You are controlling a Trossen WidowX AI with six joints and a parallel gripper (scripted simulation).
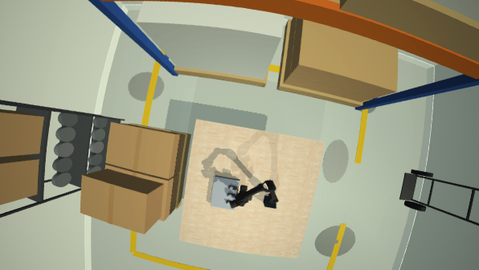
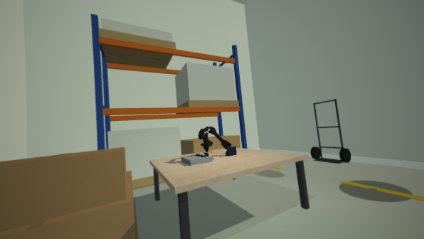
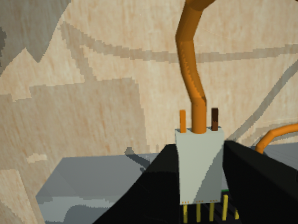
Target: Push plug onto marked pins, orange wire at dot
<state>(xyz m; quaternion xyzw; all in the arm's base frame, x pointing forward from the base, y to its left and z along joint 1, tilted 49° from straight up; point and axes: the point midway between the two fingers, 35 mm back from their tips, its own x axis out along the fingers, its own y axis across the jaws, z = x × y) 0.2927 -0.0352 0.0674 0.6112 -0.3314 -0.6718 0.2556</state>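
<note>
Now: gripper tip 40 mm short of the red band. The rest, counted from my gripper tip: grey printed holder: 200 mm ahead, 40 mm to the left, 50 mm below.
</note>
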